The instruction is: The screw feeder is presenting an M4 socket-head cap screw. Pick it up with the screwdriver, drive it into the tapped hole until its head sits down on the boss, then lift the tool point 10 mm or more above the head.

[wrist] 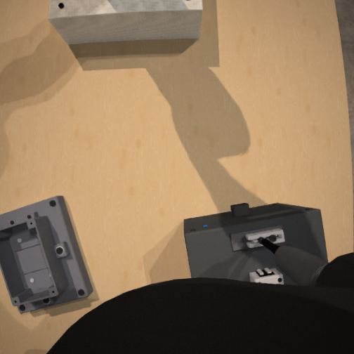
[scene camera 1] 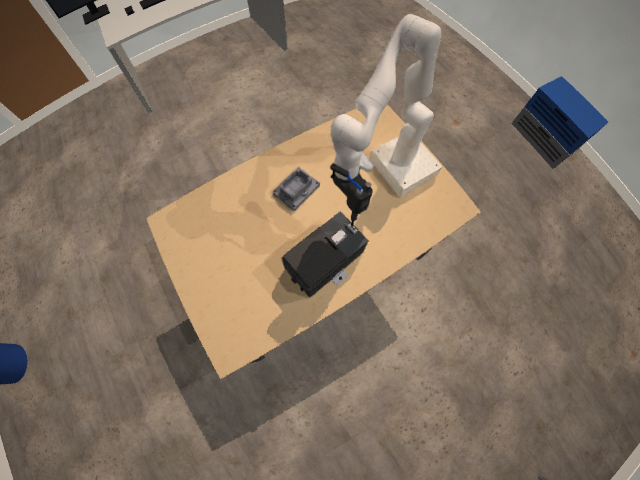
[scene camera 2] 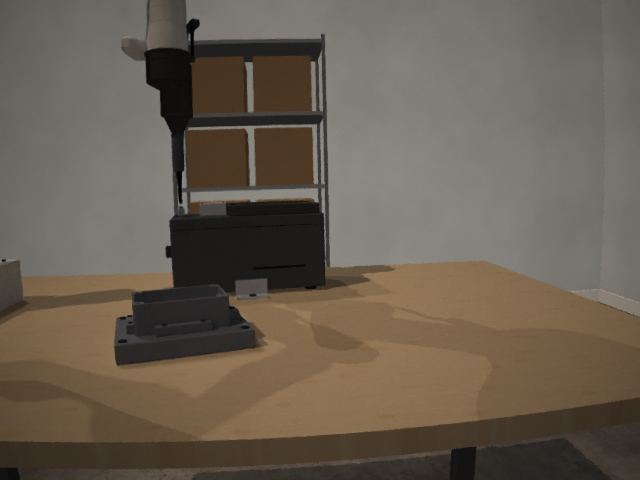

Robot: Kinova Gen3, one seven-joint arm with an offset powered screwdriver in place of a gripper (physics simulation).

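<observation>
My screwdriver [scene camera 1: 352, 223] [scene camera 2: 180, 200] [wrist: 263, 242] points down at the presenting end of the black screw feeder [scene camera 1: 315, 253] [scene camera 2: 248, 250] [wrist: 215, 252]. Its bit tip is at or just above the small light metal presenter block [scene camera 1: 353, 228] [scene camera 2: 180, 211] [wrist: 280, 233]. In the wrist view the tip overlaps a dark round spot on that block. The M4 screw is too small to tell apart, and whether the bit touches or holds it cannot be told. The grey housing [scene camera 1: 294, 198] [scene camera 2: 186, 346] [wrist: 75, 270] lies apart from the feeder; its side boss [wrist: 60, 249] shows a dark hole.
The arm's pale base block [scene camera 1: 413, 178] [scene camera 2: 7, 284] [wrist: 130, 27] stands on the wooden table [scene camera 1: 201, 289] [scene camera 2: 413, 392] [wrist: 115, 165]. A white part [scene camera 1: 338, 236] [scene camera 2: 212, 208] [wrist: 266, 277] sits on the feeder top. A small light bracket [scene camera 1: 338, 278] [scene camera 2: 251, 287] is near the feeder.
</observation>
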